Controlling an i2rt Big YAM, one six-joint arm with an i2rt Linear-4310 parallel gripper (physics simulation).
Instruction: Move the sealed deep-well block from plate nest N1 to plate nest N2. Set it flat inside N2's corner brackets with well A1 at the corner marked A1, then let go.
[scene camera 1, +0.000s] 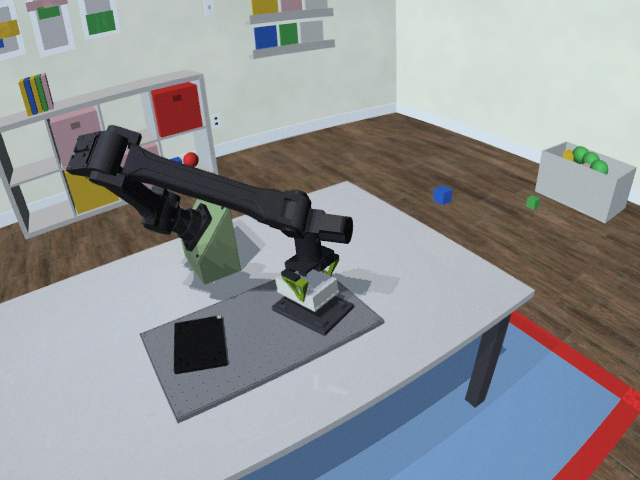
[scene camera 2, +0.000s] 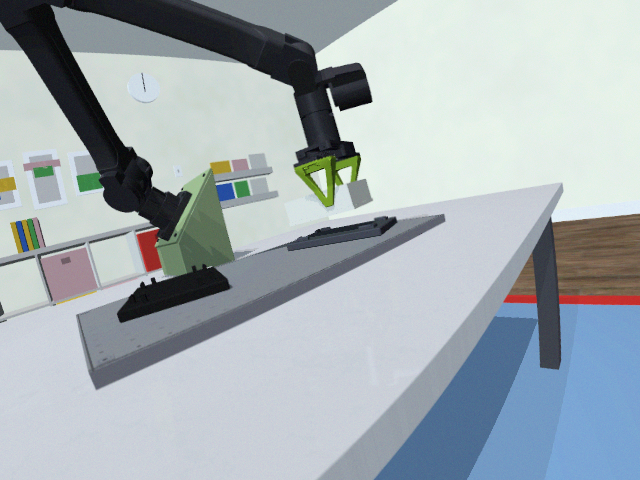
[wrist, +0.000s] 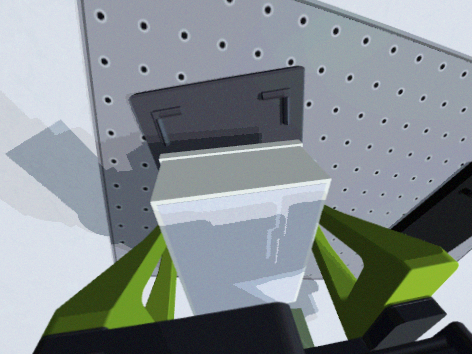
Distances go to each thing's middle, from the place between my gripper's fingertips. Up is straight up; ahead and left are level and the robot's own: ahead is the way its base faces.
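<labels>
White block (scene camera 2: 349, 196): my hand 10 mm to the left of it, 20 mm past it, 10 mm below it.
</labels>
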